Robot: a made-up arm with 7 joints. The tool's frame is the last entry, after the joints.
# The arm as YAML. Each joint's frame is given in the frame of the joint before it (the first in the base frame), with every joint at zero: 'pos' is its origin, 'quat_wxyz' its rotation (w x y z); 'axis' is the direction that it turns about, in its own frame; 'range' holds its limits. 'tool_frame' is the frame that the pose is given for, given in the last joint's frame.
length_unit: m
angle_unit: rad
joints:
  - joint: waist
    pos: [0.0, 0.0, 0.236]
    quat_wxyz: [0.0, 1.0, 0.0, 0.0]
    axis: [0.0, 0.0, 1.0]
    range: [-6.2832, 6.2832]
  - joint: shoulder
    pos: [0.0, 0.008, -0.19]
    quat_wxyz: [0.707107, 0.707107, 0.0, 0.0]
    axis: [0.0, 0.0, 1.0]
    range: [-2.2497, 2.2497]
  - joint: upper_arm
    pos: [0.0, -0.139, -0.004]
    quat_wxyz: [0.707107, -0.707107, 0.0, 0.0]
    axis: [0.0, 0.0, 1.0]
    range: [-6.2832, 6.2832]
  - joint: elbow
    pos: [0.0, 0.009, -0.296]
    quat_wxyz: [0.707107, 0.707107, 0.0, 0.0]
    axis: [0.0, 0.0, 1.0]
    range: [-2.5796, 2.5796]
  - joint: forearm
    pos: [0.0, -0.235, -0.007]
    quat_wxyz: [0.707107, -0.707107, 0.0, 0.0]
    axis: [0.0, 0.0, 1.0]
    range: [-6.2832, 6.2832]
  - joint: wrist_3
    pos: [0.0, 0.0, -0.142]
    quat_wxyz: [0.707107, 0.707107, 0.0, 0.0]
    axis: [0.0, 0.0, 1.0]
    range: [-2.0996, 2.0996]
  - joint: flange
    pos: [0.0, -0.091, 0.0]
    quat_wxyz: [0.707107, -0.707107, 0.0, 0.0]
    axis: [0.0, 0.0, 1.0]
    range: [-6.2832, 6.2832]
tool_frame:
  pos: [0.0, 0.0, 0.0]
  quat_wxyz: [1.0, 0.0, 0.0, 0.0]
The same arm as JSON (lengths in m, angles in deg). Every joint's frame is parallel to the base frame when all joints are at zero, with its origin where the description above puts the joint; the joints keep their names.
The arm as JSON. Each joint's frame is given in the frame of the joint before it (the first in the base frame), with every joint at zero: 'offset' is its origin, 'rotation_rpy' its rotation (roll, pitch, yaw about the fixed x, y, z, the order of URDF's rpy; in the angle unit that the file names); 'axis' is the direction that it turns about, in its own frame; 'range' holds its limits. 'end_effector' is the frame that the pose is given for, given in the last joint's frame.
{"length_unit": "m", "angle_unit": "deg", "chain": [
  {"id": "waist", "offset": [0.0, 0.0, 0.236], "rotation_rpy": [0.0, 0.0, 0.0], "axis": "-z", "range": [-360.0, 360.0]},
  {"id": "shoulder", "offset": [0.0, -0.008, 0.19], "rotation_rpy": [0.0, 0.0, 0.0], "axis": "+y", "range": [-128.9, 128.9]},
  {"id": "upper_arm", "offset": [0.0, -0.004, 0.139], "rotation_rpy": [0.0, 0.0, 0.0], "axis": "-z", "range": [-360.0, 360.0]},
  {"id": "elbow", "offset": [0.0, -0.009, 0.296], "rotation_rpy": [0.0, 0.0, 0.0], "axis": "+y", "range": [-147.8, 147.8]},
  {"id": "forearm", "offset": [0.0, -0.007, 0.235], "rotation_rpy": [0.0, 0.0, 0.0], "axis": "-z", "range": [-360.0, 360.0]},
  {"id": "wrist_3", "offset": [0.0, 0.0, 0.142], "rotation_rpy": [0.0, 0.0, 0.0], "axis": "+y", "range": [-120.3, 120.3]},
  {"id": "flange", "offset": [0.0, 0.0, 0.091], "rotation_rpy": [0.0, 0.0, 0.0], "axis": "-z", "range": [-360.0, 360.0]}
], "end_effector": {"offset": [0.0, 0.0, 0.0], "rotation_rpy": [180.0, 0.0, 0.0]}}

